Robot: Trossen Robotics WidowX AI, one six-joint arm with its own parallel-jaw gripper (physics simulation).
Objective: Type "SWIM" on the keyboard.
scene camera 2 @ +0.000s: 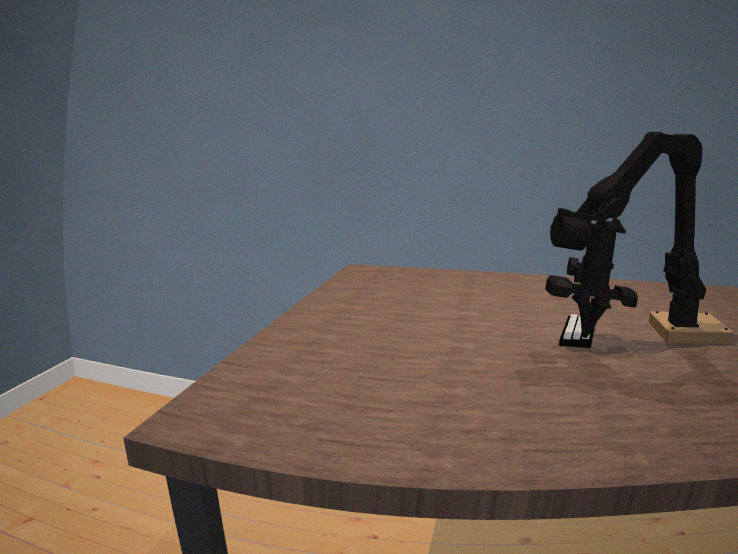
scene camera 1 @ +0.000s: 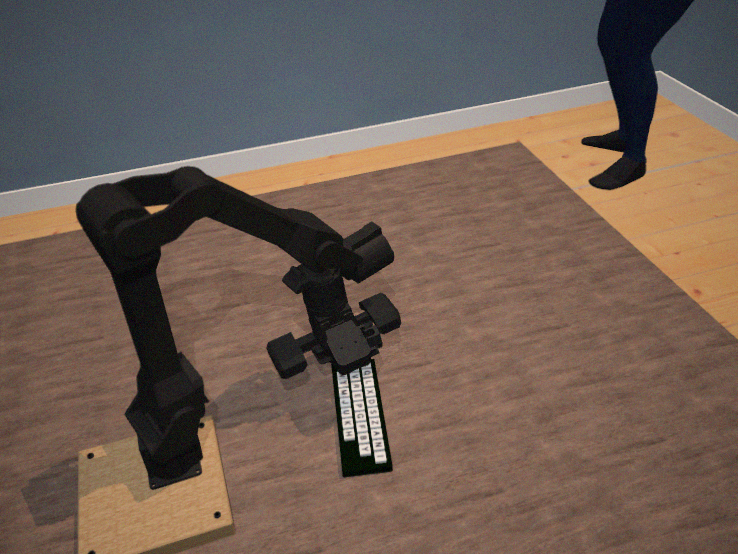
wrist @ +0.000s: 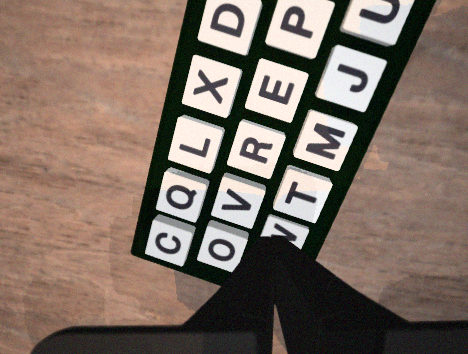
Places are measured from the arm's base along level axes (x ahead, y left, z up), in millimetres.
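Pixels of known places: gripper, fingertip midpoint: (scene camera 2: 584, 337) (wrist: 270, 248); arm's base, link origin: (scene camera 2: 683, 323) (scene camera 1: 173, 462).
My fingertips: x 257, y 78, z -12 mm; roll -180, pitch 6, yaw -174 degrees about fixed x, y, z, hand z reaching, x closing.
For each thing: its top centre in the pictures, then the offset to it from my fingertips. Level surfaces: height alone.
- dark green keyboard, top centre: (wrist: 305, 4) (scene camera 1: 359, 408) (scene camera 2: 579, 325) dx -1, dy -76, dz +3 mm
- W key, top centre: (wrist: 281, 240) dx -4, dy -3, dz +0 mm
- M key, top centre: (wrist: 325, 142) (scene camera 1: 344, 392) dx -12, dy -40, dz +3 mm
- S key, top centre: (scene camera 1: 373, 411) dx +15, dy -89, dz +3 mm
- I key, top centre: (scene camera 1: 380, 456) dx -2, dy -162, dz +3 mm
- brown table, surface height: dz -14 mm
A dark green keyboard (scene camera 1: 357, 466) (scene camera 2: 575, 344) (wrist: 172, 102) with three rows of white letter keys lies flat on the table. My gripper (scene camera 2: 585, 335) (wrist: 270, 248) is shut and empty, pointing down at the keyboard's far end in scene view 1. In the wrist view its tips cover part of the W key (wrist: 290, 231); whether they press it I cannot tell. The M key (scene camera 1: 343, 392) (wrist: 326, 140) is in the same row, with T between it and W. The S key (scene camera 1: 373, 412) and the I key (scene camera 1: 379, 456) are in the opposite outer row, I at its near end.
The arm stands on a light wooden base (scene camera 1: 154, 515) (scene camera 2: 700, 335) beside the keyboard, on the brown table (scene camera 1: 506, 357) (scene camera 2: 369, 405). A person's legs (scene camera 1: 633, 101) show on the floor beyond the table in scene view 1.
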